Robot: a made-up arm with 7 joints.
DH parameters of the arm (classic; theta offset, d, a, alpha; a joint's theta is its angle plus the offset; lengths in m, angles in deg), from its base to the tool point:
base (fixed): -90 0.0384 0.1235 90
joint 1: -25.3 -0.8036 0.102 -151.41
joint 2: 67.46 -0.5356 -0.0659 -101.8
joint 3: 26.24 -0.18 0.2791 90
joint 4: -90 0.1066 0.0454 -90
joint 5: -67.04 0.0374 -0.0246 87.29
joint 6: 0 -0.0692 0.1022 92.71
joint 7: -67.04 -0.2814 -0.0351 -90
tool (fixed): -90 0.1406 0 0
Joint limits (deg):
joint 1: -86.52..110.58
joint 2: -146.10..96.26
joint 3: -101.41..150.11
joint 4: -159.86..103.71
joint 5: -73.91..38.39
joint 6: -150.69..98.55
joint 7: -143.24..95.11
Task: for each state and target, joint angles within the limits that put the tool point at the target. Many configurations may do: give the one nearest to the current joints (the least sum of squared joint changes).
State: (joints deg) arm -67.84 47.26 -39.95 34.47 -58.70 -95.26 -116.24
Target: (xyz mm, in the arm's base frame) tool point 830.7 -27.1 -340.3
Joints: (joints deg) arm -60.29 43.88 -44.67 37.84 -47.17 -105.29 -112.78
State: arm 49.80 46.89 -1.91 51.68 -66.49 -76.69 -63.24
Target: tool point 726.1 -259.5 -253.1
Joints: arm 42.35 53.53 1.83 46.79 -73.56 -66.97 -61.92
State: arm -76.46 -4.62 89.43 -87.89 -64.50 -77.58 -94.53
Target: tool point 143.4 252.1 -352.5
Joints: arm -55.29 -25.94 95.66 -72.74 -38.19 -98.94 -96.92
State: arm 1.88 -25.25 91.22 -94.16 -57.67 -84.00 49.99
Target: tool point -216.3 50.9 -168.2
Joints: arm -20.60 -44.72 101.29 -92.72 -64.52 -88.26 37.90
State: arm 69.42 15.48 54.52 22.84 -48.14 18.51 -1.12
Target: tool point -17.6 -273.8 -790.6
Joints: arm 16.92 34.88 50.83 15.53 -44.45 23.75 -15.16
